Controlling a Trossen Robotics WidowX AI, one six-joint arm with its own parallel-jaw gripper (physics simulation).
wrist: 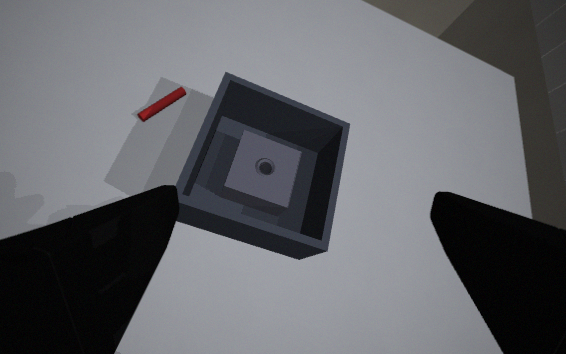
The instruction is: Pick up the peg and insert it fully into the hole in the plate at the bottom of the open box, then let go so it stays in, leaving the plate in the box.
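Frame: origin at the arm's base, x ahead, y down, z left, level; centimetres.
Seen in the pictures: gripper, fingertip midpoint: (305, 201).
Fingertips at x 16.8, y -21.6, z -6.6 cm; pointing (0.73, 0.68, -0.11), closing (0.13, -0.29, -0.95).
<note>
Offsets run from my fingertips to a thing's middle. "pt": to the spot under its first point. Level surfaces: height alone.
A red peg @[dx +22.4, dy +33.1, dz +13.2 cm] (162, 104) lies on its side on the table, to the left of the box in the wrist view. The open dark grey box @[pt dx +23.4, dy +23.9, dz -3.8 cm] (287, 98) stands upright near the middle of the view. Inside it, on the bottom, lies a square light plate @[dx +14.1, dy +30.3, dz -3.4 cm] (243, 176) with a round hole @[pt dx +14.9, dy +29.6, dz -3.6 cm] (265, 167) near its centre; the hole is empty. My gripper (305, 201) is wide open with nothing between its fingers. It hangs above the table, and its left fingertip overlaps the box's lower left corner in the view. The peg is well outside the fingers, up and to the left.
The pale table top @[dy +33.8 cm] (390, 165) surrounds the box. Its edge runs along the upper right and right side of the view, with a brownish floor beyond. Shadows fall on the table to the left of the box, around the peg and near the left finger.
</note>
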